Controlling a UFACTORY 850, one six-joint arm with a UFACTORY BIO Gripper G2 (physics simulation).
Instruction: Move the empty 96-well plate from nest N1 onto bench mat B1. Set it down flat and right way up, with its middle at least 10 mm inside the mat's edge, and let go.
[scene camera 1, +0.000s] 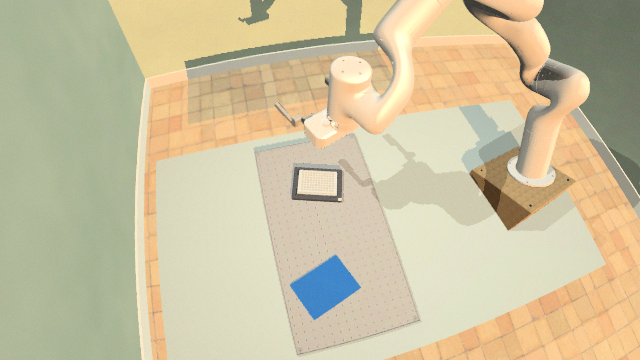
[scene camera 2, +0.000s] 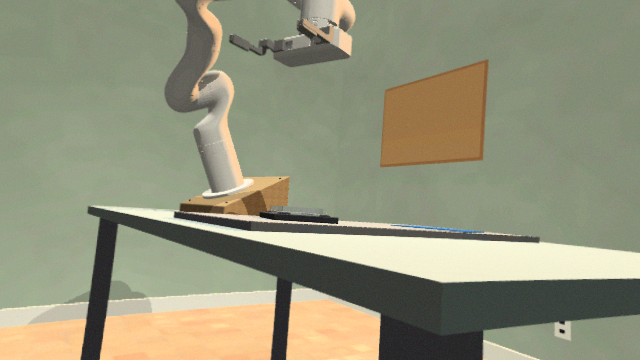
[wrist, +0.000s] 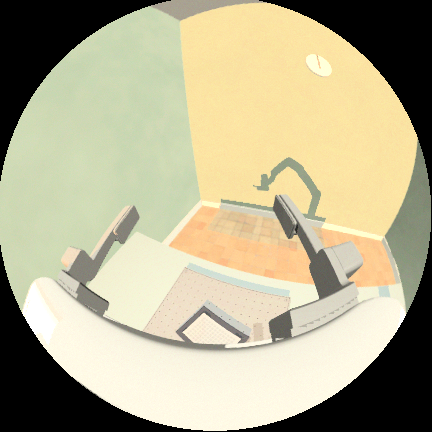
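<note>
The clear 96-well plate (scene camera 1: 317, 182) (scene camera 2: 297, 211) (wrist: 210, 328) sits flat in the dark frame of nest N1 (scene camera 1: 317, 199) (scene camera 2: 300, 217) (wrist: 192, 320). In the wrist view its near part is hidden by the gripper body. The blue bench mat B1 (scene camera 1: 325, 287) (scene camera 2: 440, 229) lies flat and turned at an angle; nothing lies on it. It does not show in the wrist view. My gripper (scene camera 1: 302, 92) (scene camera 2: 267, 32) (wrist: 208, 218) is wide open and empty, high above the bench and apart from the plate. Its fingers point outward, toward the walls, rather than straight down.
Nest and mat are on a perforated board (scene camera 1: 350, 225) (scene camera 2: 360, 228) (wrist: 167, 302), which lies on the pale table (scene camera 1: 215, 225) (scene camera 2: 400, 260) (wrist: 130, 270). The arm stands on a wooden base block (scene camera 1: 545, 192) (scene camera 2: 272, 192) beside the board. The arm's shadow falls across table and board.
</note>
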